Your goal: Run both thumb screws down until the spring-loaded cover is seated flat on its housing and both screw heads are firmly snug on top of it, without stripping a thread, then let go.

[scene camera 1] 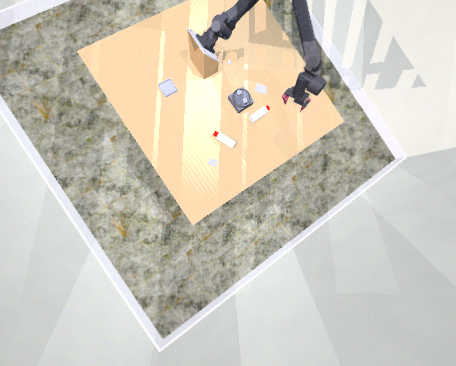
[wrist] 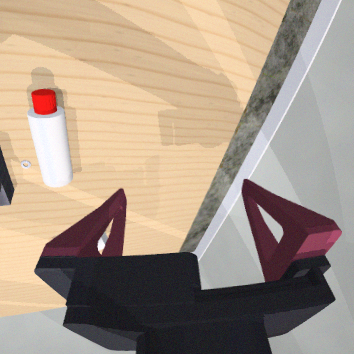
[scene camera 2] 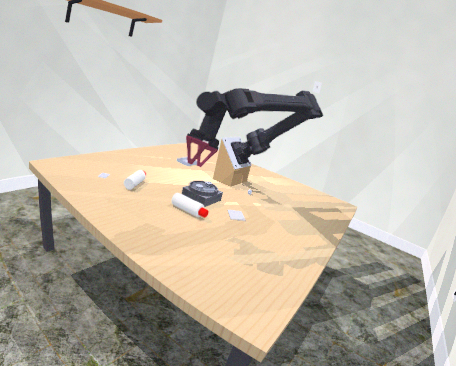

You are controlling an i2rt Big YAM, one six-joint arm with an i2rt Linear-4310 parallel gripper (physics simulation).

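Places are measured from the arm's base along level axes (x ahead, y left, z up), in centimetres.
Pixels of known places: gripper, fingertip midpoint: (scene camera 1: 292, 107) (wrist: 183, 188) (scene camera 2: 194, 165); arm's base, origin of the base link: (scene camera 1: 205, 45) (scene camera 2: 238, 153).
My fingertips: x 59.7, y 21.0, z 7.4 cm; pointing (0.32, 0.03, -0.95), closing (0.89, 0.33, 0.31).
For each thing: its top centre in the pictures, then the offset to it from my fingertips.
- dark square housing, middle of its top: (scene camera 2: 203, 186) (scene camera 1: 241, 97) dx -25.9, dy -13.9, dz -17.2 cm
- round dark cover, middle of its top: (scene camera 2: 199, 185) dx -22.8, dy -13.8, dz -16.2 cm
- white red-capped bottle, middle of its top: (wrist: 48, 149) (scene camera 2: 191, 200) (scene camera 1: 261, 111) dx -11.6, dy -7.8, dz -17.8 cm
- small ring, middle of its top: (wrist: 25, 164) dx -16.5, dy -14.0, dz -22.6 cm
The dark square housing (scene camera 1: 242, 109) (scene camera 2: 213, 200) stands on the table, with a round dark cover (scene camera 2: 202, 187) on top. In scene camera 1 two small light round screw heads, one (scene camera 1: 239, 92) near the back and one (scene camera 1: 245, 100) nearer the front right, show on the cover. The views are too coarse to tell how high the screws or cover sit. Part of the housing (wrist: 4, 182) shows at the wrist view's left edge. My gripper (scene camera 1: 294, 105) (scene camera 2: 196, 164) (wrist: 183, 188) is open and empty, in the air to the right of the housing in scene camera 1.
A white red-capped bottle (scene camera 1: 259, 114) (scene camera 2: 187, 205) (wrist: 51, 147) lies close beside the housing. Another bottle (scene camera 1: 225, 139) (scene camera 2: 135, 180) lies farther off. Flat light pieces (scene camera 1: 261, 88) (scene camera 2: 236, 215) and a small ring (wrist: 22, 164) lie nearby. A wooden block (scene camera 1: 200, 62) (scene camera 2: 225, 167) bears the arm's base.
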